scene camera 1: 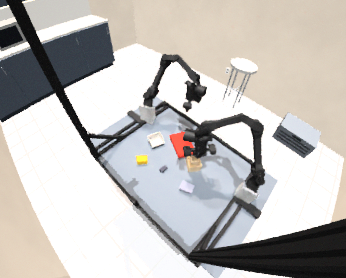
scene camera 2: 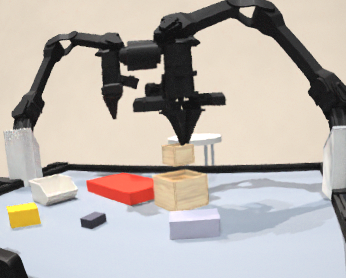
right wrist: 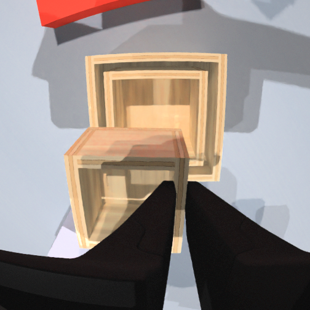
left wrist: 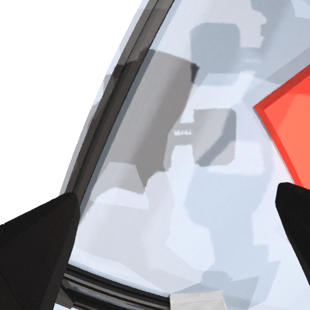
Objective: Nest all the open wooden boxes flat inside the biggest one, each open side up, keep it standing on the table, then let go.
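Frame: origin at the left arm's base, x down, y ahead, z right, level; millimetres.
Seen in the pictures: left gripper, fingertip midpoint: [scene camera 2: 114,119]; right gripper, fingertip midpoint: [scene camera 1: 197,157] [scene camera 2: 184,145]; left arm's base at its link origin: [scene camera 1: 147,106] [scene camera 2: 21,137]; right arm's base at its link origin: [scene camera 1: 251,187].
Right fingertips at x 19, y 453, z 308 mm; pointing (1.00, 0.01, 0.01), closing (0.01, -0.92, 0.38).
Offsets run from my right fingertips to a thing's middle.
The biggest open wooden box [scene camera 1: 194,165] [scene camera 2: 180,194] [right wrist: 222,120] stands on the table, open side up. A middle-sized wooden box [right wrist: 203,115] sits inside it, also open side up, with a gap around its walls. My right gripper [scene camera 2: 184,142] [right wrist: 178,191] is shut on one wall of the small open wooden box @[dx +15, dy -16, dz +14 mm] [scene camera 2: 177,155] [right wrist: 132,142]. It holds this box open side up in the air above the biggest one, apart from it. In the right wrist view the small box covers the near left part of the others. My left gripper [scene camera 2: 114,117] [left wrist: 179,200] is open and empty, high above the table.
A red block @[dx +113, dy -126, dz -147 mm] [scene camera 1: 180,143] [scene camera 2: 122,187] [left wrist: 287,125] lies beside the biggest box. A lavender block @[dx +110, dy -15, dz +160 mm] [scene camera 1: 186,187] [scene camera 2: 195,224] lies in front. A dark block @[dx +118, dy -192, dz +79 mm] [scene camera 1: 163,169] [scene camera 2: 93,220], a yellow block @[dx +110, dy -348, dz +64 mm] [scene camera 1: 142,160] [scene camera 2: 23,215] and a white tray @[dx +101, dy -313, dz -114 mm] [scene camera 2: 61,195] stand farther left.
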